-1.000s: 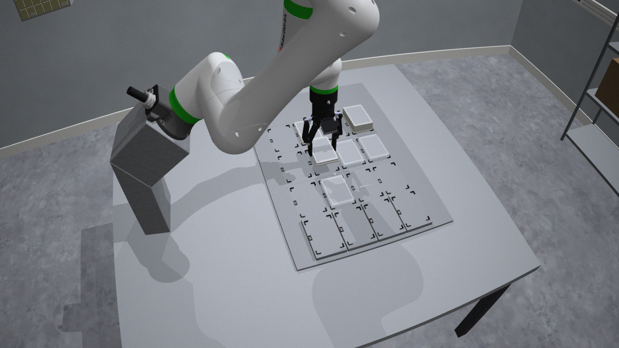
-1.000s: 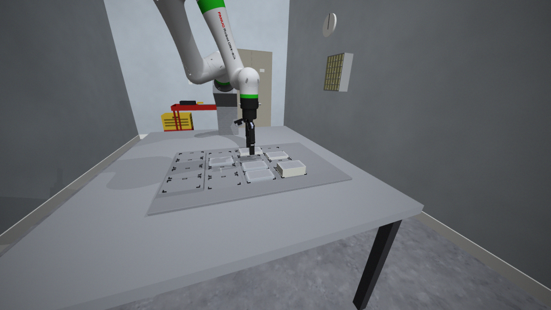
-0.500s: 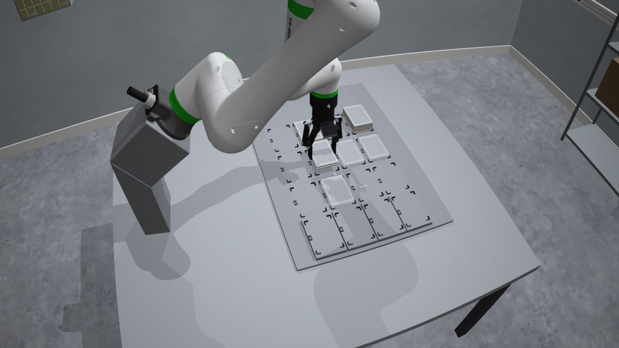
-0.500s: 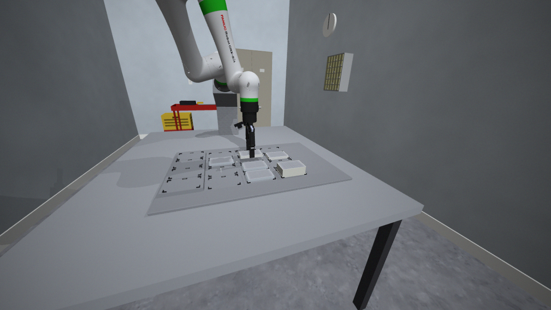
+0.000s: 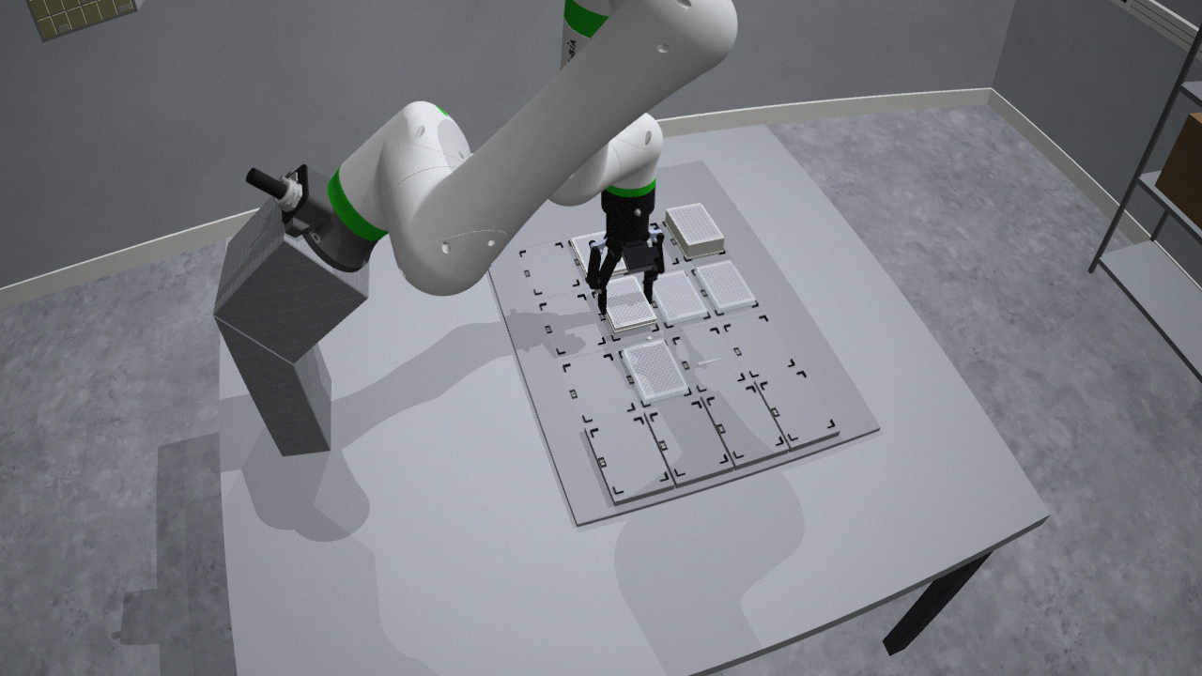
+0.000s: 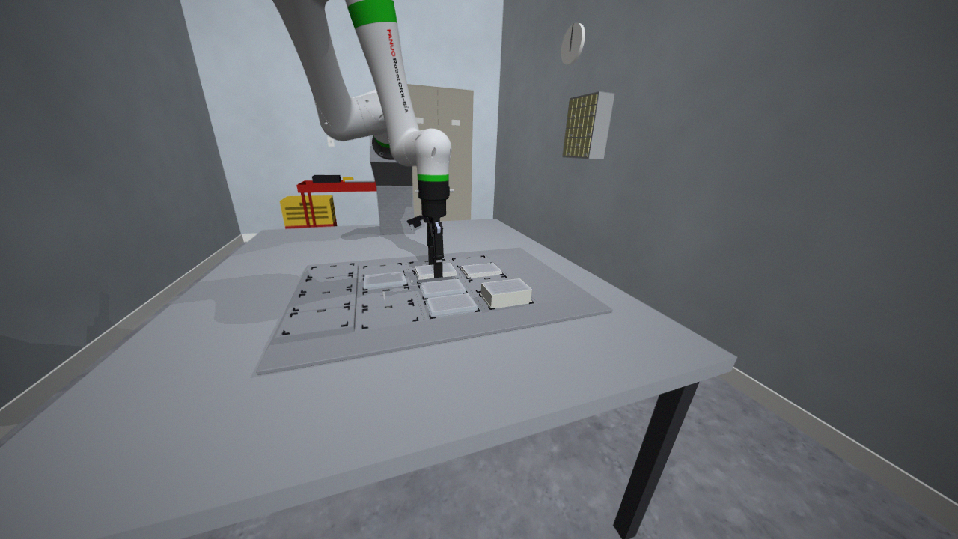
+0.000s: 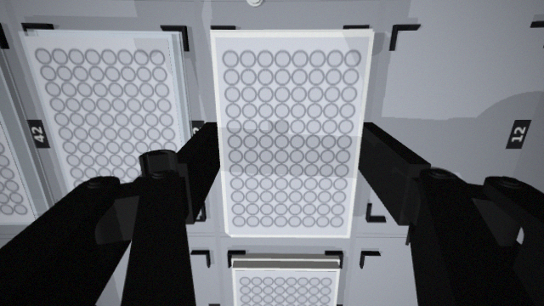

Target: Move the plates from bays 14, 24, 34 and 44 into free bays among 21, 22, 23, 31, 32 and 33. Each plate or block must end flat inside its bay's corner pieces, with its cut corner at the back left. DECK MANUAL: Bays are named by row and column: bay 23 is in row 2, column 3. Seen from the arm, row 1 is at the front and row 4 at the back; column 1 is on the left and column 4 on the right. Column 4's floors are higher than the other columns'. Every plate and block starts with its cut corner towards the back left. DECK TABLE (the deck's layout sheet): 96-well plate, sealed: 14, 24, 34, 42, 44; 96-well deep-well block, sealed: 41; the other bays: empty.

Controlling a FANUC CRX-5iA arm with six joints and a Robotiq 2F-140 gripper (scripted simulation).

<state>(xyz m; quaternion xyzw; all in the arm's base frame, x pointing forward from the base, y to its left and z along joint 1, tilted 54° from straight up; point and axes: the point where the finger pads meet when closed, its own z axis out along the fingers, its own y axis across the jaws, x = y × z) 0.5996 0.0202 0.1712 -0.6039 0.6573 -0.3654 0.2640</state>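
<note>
My hand is 40 mm above the small white square, 30 mm to the right of it and 10 mm past it. From my hand the other things lie so: small white disc (80 mm to the right, 40 mm below); then sealed deep-well block (240 mm ahead, 110 mm to the left, 20 mm below); then thin white rod (190 mm to the right, 70 mm ahead, 40 mm below).
</note>
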